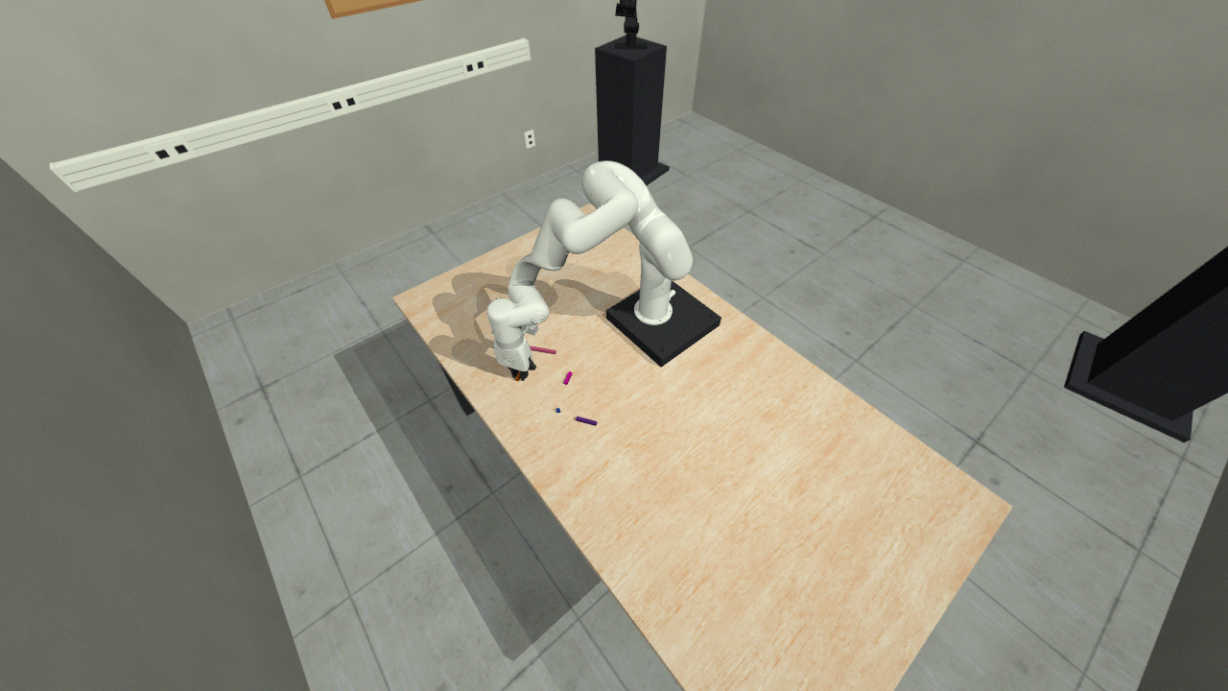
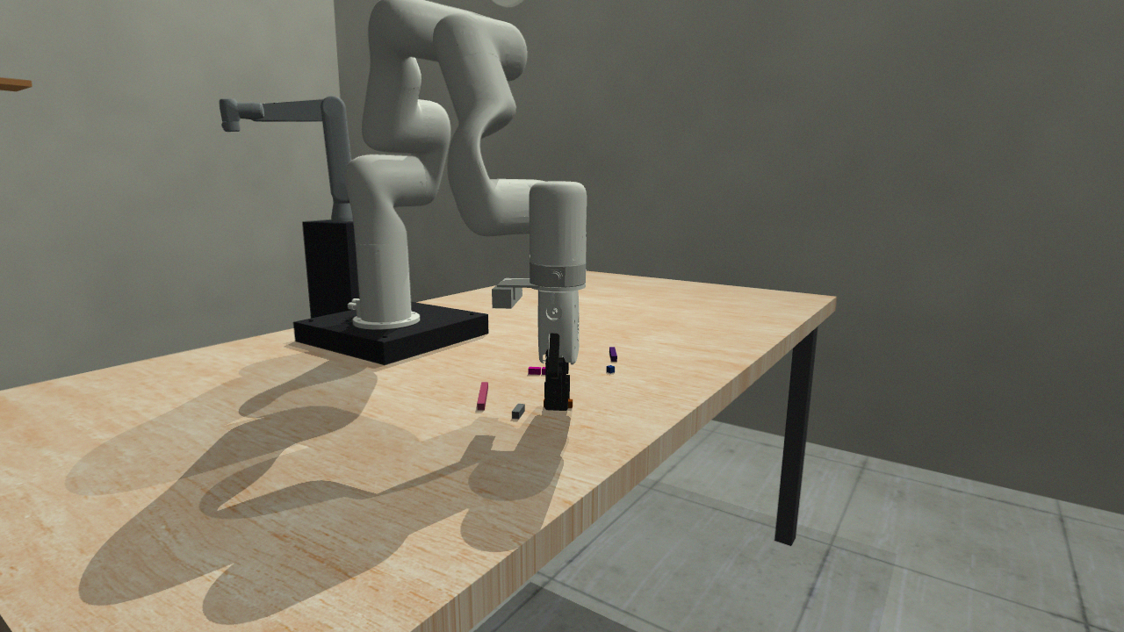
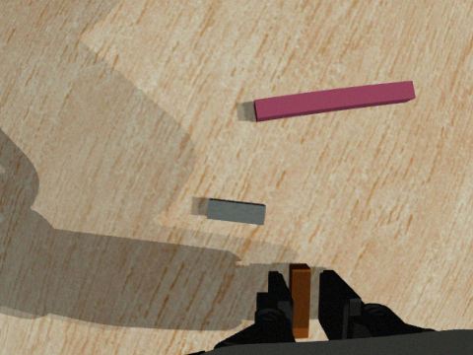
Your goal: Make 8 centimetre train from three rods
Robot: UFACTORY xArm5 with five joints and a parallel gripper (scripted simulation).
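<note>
My hand is 2 cm above the orange rod. From my hand the other things lie so: grey rod (5 cm to the right, 3 cm behind, 2 cm below); then pink rod (11 cm behind, 2 cm to the right, 2 cm below); then blue rod (18 cm to the left, 2 cm below, 1 cm ahead).
</note>
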